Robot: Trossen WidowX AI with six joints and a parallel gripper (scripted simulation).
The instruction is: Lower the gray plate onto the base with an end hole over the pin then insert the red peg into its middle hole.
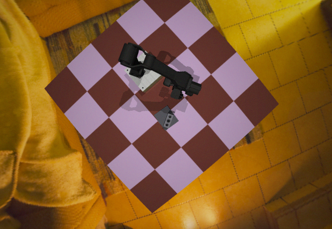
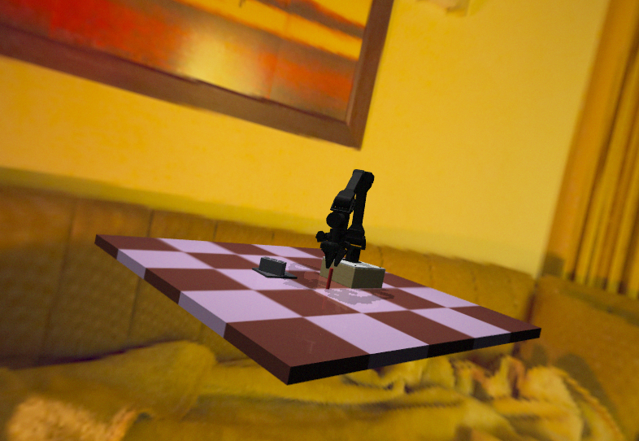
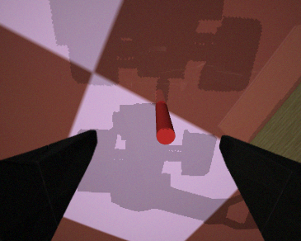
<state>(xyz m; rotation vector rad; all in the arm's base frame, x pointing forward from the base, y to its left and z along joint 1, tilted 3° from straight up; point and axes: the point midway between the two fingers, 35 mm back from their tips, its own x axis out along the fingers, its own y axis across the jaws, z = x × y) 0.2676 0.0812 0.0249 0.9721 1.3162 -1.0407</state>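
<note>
The red peg is 40 mm below my gripper tip. Also, from my gripper tip: dark base: 200 mm to the right, 80 mm below, 70 mm ahead; then gray plate: 210 mm to the right, 90 mm ahead, 40 mm below.
</note>
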